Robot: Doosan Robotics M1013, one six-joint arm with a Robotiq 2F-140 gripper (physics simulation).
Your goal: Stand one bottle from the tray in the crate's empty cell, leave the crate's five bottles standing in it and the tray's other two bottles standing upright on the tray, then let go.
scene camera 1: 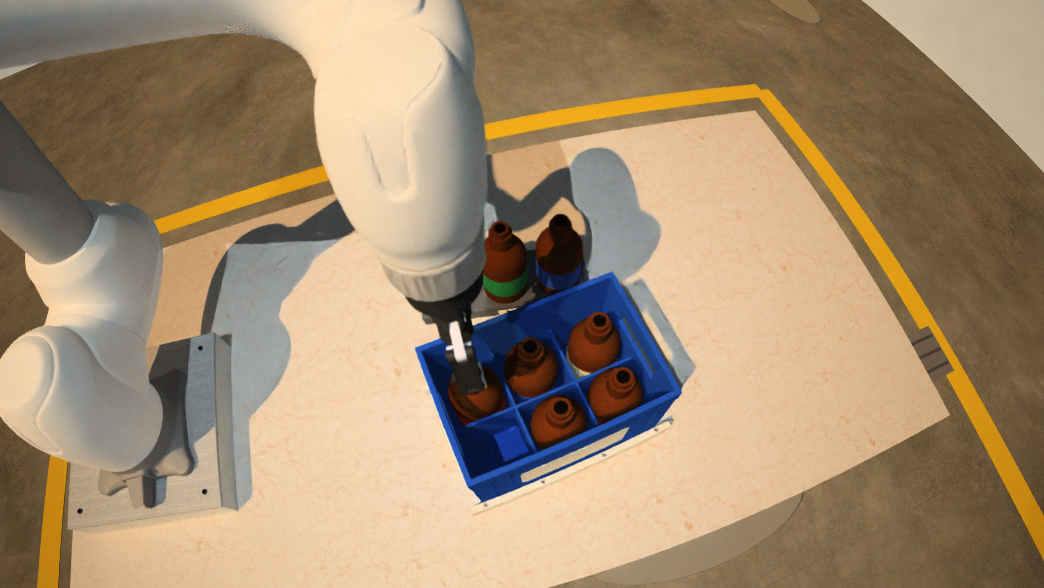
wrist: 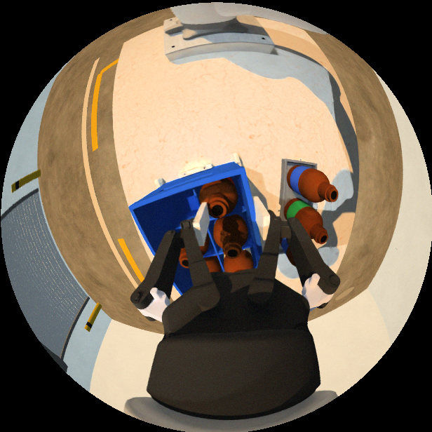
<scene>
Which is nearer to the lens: the red-labelled bottle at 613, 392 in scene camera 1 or the green-banded bottle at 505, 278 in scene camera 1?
The red-labelled bottle.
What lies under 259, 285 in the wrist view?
The gripper.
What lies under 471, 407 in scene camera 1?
A red-labelled bottle.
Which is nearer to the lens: the red-labelled bottle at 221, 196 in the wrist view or the green-banded bottle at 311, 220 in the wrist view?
The red-labelled bottle.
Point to a pale strip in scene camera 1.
635, 441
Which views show the green-banded bottle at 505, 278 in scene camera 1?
Scene camera 1 and the wrist view: all of them.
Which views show the gripper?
Scene camera 1 and the wrist view: all of them.
</scene>
